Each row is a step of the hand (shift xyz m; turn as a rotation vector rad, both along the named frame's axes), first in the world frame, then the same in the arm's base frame.
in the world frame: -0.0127 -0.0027 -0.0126 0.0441 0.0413 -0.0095
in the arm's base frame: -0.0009 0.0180 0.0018 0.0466 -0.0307 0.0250
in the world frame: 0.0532 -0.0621 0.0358 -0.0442 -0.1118 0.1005
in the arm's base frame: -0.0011 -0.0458 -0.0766 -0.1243 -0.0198 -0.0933
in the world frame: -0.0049 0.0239 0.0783 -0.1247 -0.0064 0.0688
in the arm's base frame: -0.0511 -0.0599 0.0228 -0.1353 0.0304 0.0330
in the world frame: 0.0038 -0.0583 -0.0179 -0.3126 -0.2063 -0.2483
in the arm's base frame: 0.0016 0.0242 -0.0561 -0.0968 0.4295 -0.0897
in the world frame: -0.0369 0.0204 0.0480 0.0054 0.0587 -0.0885
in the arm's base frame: -0.0537 -0.0165 0.0304 0.0771 0.0480 0.0554
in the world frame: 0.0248 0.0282 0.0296 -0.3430 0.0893 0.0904
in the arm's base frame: 0.0036 -0.0441 0.0181 -0.2810 0.1316 0.1937
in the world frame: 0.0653 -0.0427 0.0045 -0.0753 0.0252 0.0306
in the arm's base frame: 0.0330 -0.0351 -0.0616 -0.0677 0.0197 0.0476
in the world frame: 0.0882 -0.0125 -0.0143 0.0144 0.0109 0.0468
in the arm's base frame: 0.0685 -0.0428 -0.0401 -0.0192 -0.0461 0.0048
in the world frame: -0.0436 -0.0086 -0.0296 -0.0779 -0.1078 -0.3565
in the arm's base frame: -0.0124 0.0515 0.0065 0.1629 0.3366 -0.0705
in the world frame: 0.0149 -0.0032 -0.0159 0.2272 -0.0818 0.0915
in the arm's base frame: 0.0205 0.0029 -0.0076 0.0783 -0.1931 -0.1525
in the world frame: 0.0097 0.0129 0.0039 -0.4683 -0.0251 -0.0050
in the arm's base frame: 0.0071 -0.0120 0.0090 -0.3297 0.3081 0.1277
